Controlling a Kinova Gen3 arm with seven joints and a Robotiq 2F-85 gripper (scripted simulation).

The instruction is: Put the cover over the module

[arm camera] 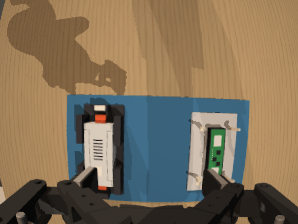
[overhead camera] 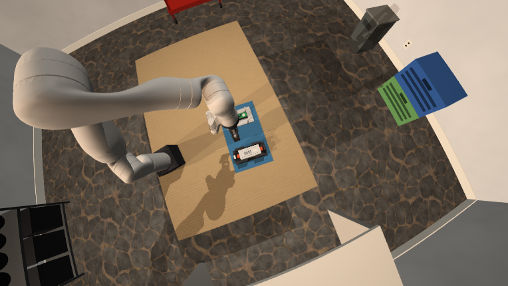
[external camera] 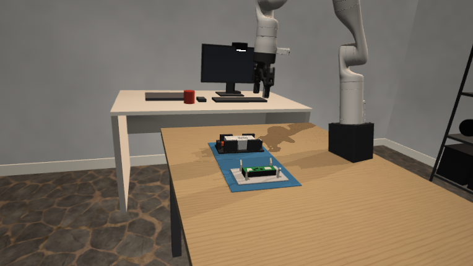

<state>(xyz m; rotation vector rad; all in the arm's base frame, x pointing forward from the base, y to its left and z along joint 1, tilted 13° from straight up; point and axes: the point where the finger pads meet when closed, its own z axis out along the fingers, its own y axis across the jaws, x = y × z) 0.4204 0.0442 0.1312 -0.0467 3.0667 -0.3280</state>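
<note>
My gripper is now 40 mm short of the cover, 90 mm to the left of it and 220 mm above it.
</note>
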